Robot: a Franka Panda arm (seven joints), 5 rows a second.
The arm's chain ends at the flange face. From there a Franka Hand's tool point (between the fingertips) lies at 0.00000 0.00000 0.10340 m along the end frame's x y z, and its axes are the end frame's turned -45 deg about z.
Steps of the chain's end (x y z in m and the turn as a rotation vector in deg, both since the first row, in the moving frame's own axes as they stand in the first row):
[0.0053, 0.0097, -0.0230, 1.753, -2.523, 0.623]
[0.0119, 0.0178, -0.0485, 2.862, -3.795, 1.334]
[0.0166, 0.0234, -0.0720, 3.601, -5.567, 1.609]
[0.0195, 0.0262, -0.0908, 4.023, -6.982, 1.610]
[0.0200, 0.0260, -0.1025, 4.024, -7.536, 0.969]
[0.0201, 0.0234, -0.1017, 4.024, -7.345, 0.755]
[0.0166, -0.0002, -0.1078, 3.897, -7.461, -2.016]
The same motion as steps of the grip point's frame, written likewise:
[-0.0041, 0.0051, -0.0231, 3.024, -0.544, 0.623]
[-0.0053, 0.0125, -0.0489, 4.707, -0.660, 1.334]
[-0.0071, 0.0166, -0.0727, 6.483, -1.390, 1.609]
[-0.0083, 0.0183, -0.0918, 7.782, -2.092, 1.610]
[-0.0086, 0.0178, -0.1036, 8.174, -2.483, 0.969]
[-0.0065, 0.0163, -0.1028, 8.039, -2.348, 0.755]
[0.0071, -0.0028, -0.1089, 8.031, -2.520, -2.016]

